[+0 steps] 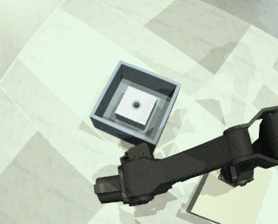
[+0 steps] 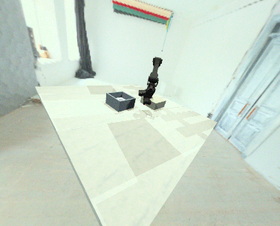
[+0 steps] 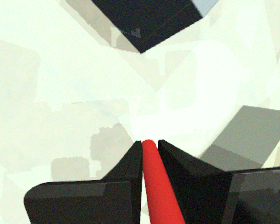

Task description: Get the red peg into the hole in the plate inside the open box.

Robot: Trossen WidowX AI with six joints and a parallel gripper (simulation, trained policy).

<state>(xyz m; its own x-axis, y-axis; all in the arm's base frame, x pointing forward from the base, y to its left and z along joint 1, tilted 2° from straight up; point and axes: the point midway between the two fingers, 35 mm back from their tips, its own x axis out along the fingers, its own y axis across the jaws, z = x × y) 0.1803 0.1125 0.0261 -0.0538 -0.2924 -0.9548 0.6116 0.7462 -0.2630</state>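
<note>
Right now my gripper tip is 160 mm short of the light grey plate, 150 mm to the left of it and 20 mm above it. From my gripper tip the other things lie so: dark grey box (160 mm ahead, 150 mm to the right, 40 mm below); red peg (30 mm above, 10 mm to the left).
</note>
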